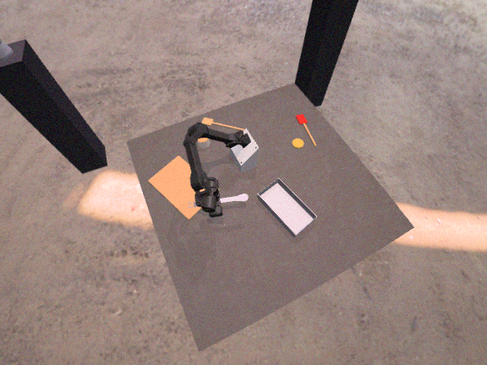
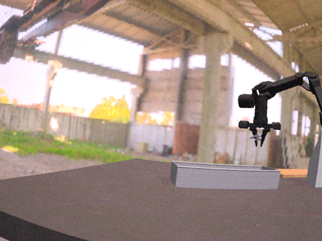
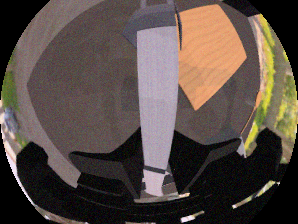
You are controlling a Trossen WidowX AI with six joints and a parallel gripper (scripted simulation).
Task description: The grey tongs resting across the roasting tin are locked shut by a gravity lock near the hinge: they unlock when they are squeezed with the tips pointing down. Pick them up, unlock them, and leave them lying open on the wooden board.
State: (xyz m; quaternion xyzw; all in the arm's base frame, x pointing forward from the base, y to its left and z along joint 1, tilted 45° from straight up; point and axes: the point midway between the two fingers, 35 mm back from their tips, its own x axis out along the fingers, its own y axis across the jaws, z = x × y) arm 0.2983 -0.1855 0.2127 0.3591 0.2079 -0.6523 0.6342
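The wooden board is 23 cm behind my gripper tip, 13 cm to the right of it and 11 cm below it. The rest, counted from my gripper tip: yellow disc: 26 cm behind, 64 cm to the left, 11 cm below; then roasting tin: 12 cm ahead, 36 cm to the left, 9 cm below; then lidded jar: 49 cm behind, 7 cm to the left, 8 cm below.
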